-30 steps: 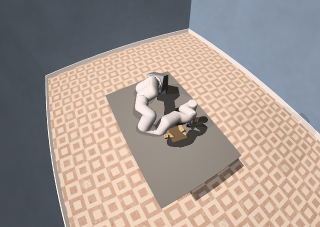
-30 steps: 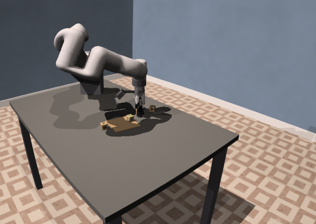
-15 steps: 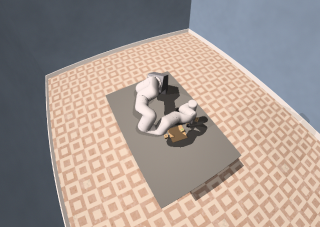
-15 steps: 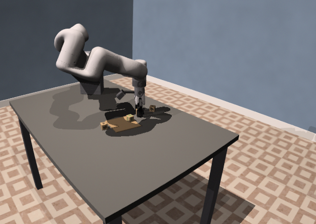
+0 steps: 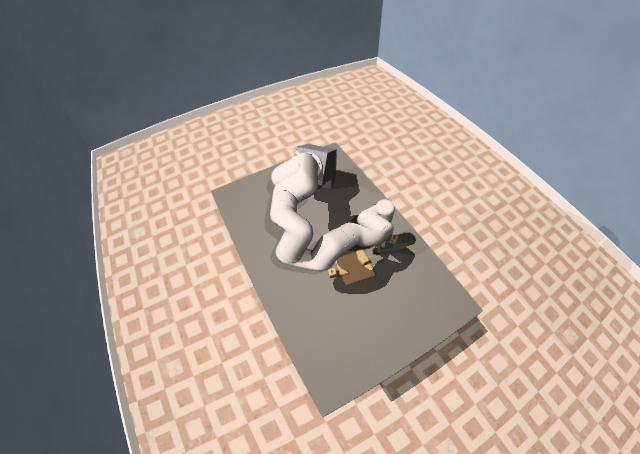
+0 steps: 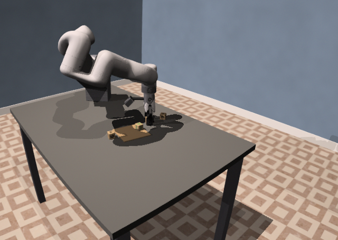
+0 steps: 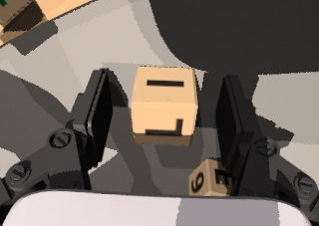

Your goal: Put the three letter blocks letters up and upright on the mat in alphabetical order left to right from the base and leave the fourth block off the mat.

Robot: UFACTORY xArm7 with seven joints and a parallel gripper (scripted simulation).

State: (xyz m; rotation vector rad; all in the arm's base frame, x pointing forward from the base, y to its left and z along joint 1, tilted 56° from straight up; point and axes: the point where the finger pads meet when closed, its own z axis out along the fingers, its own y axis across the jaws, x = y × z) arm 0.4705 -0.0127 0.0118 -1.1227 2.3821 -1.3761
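My gripper is now 14 cm to the left of the tan mat, 2 cm past it and 2 cm above it.
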